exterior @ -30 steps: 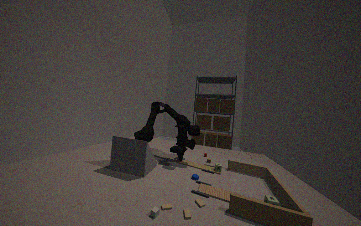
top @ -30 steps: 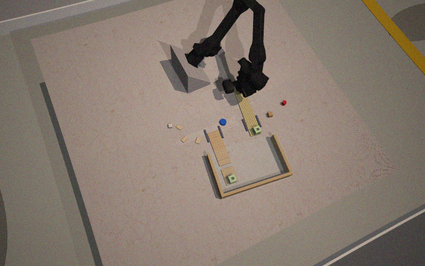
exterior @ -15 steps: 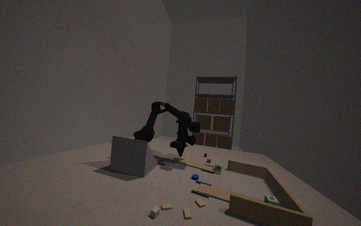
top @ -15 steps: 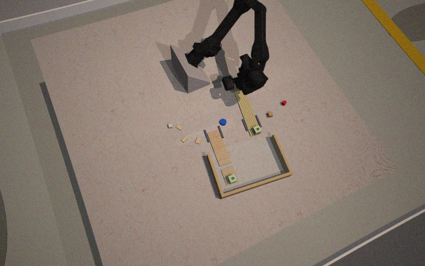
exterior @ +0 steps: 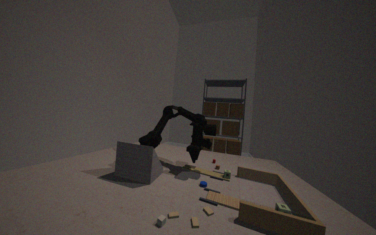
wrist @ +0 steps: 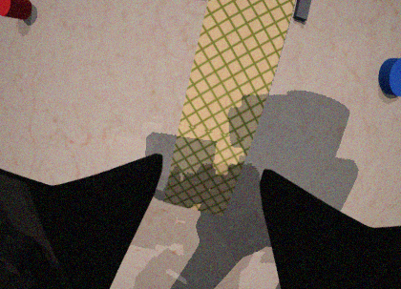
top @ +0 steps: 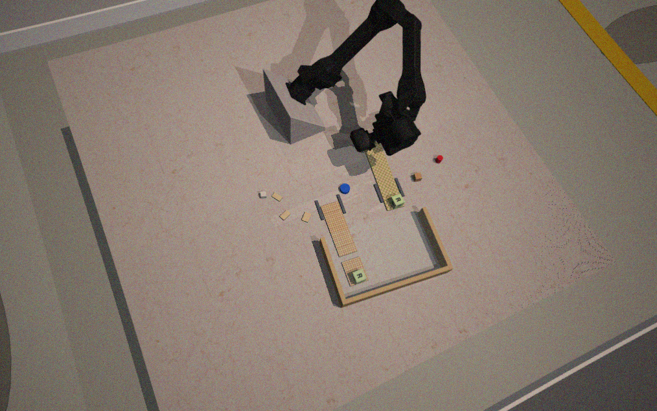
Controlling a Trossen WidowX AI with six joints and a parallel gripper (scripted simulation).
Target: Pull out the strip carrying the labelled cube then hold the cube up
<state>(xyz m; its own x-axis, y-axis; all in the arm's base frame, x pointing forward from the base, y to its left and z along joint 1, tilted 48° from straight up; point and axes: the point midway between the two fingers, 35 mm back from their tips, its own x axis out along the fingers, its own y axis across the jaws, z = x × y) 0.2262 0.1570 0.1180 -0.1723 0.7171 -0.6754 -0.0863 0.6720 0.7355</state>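
Right now the blue disc is 130 mm to the right of my gripper tip, 90 mm ahead of it and 40 mm below it. The rest, counted from my gripper tip: brown cube (120 mm ahead, 100 mm to the left, 40 mm below); red cylinder (190 mm to the left, 80 mm ahead, 40 mm below).
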